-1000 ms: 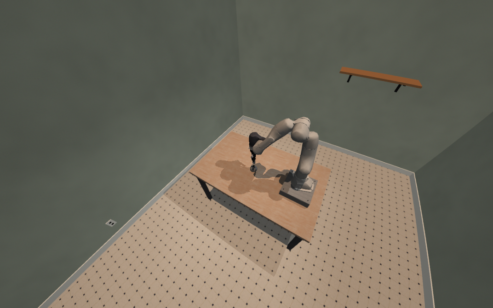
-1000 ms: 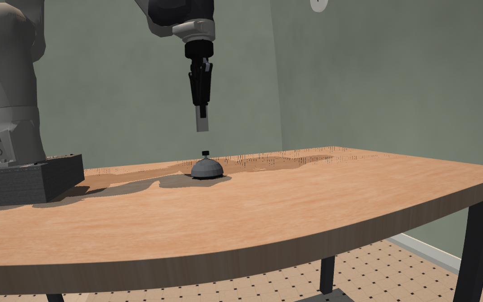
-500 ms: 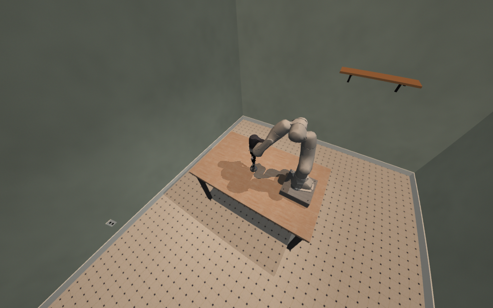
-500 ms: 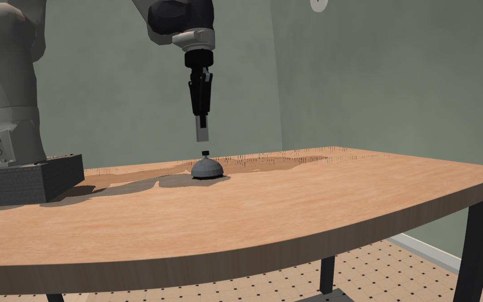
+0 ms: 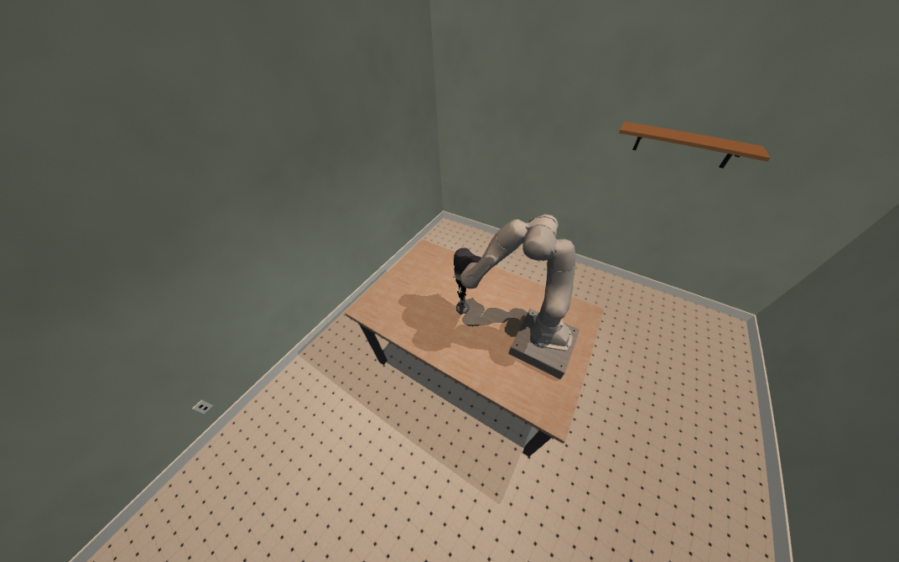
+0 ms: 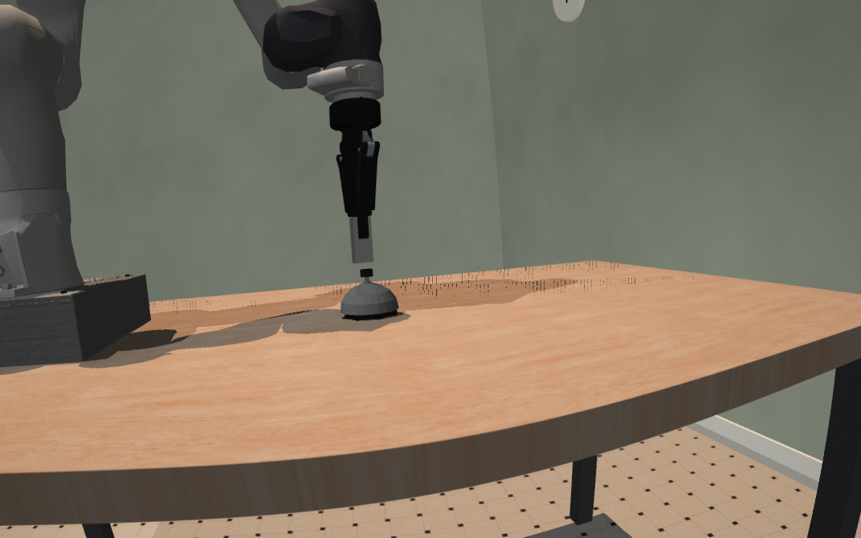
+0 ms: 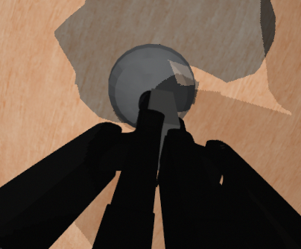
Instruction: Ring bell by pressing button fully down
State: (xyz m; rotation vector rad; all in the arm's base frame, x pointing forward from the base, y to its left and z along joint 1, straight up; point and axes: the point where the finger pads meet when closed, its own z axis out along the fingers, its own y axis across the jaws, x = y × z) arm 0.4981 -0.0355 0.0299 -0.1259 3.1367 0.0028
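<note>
My hand is 5 cm above the button and 1 cm to the left of it. Round my hand: bell 7 cm below, 1 cm to the right.
</note>
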